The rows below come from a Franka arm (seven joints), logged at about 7 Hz.
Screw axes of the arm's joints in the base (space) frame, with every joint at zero. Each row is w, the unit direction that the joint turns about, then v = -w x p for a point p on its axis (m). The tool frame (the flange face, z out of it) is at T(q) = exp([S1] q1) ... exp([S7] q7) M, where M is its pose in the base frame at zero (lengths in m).
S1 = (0, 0, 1, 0, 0, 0)
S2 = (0, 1, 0, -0.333, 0, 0)
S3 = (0, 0, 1, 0, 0, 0)
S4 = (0, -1, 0, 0.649, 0, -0.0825)
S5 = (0, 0, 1, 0, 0, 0)
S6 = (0, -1, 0, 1.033, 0, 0)
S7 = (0, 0, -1, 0, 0.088, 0)
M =
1 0 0 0.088
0 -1 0 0
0 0 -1 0.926
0 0 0 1
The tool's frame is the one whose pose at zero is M.
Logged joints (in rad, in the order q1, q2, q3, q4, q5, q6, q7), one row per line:
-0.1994, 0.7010, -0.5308, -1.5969, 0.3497, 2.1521, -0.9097
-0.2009, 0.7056, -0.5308, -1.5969, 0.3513, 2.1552, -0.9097
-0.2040, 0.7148, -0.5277, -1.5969, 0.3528, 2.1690, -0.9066
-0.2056, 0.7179, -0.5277, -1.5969, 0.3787, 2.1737, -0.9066
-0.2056, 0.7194, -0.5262, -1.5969, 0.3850, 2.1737, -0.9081
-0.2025, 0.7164, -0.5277, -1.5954, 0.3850, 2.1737, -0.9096
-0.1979, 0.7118, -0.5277, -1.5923, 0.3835, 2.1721, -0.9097
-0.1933, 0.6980, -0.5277, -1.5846, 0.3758, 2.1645, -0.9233
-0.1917, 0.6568, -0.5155, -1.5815, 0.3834, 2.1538, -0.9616
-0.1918, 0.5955, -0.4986, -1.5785, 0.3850, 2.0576, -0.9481
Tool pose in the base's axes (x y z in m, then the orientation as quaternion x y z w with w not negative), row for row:
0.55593, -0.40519, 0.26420, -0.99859, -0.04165, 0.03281, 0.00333
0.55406, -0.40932, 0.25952, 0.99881, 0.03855, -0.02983, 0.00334
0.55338, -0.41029, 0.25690, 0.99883, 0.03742, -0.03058, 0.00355
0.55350, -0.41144, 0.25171, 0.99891, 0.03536, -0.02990, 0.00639
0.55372, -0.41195, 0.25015, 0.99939, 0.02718, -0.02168, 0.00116
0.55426, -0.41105, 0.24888, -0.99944, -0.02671, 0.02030, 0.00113
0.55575, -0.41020, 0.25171, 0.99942, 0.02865, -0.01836, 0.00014
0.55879, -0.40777, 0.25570, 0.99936, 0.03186, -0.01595, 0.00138
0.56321, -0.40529, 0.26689, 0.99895, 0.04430, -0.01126, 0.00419
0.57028, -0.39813, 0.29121, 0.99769, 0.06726, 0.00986, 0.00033
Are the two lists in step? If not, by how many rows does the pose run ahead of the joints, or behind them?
The pose runs 1 row behind the joints: the pose in row i belongs to the joints in row i - 1.
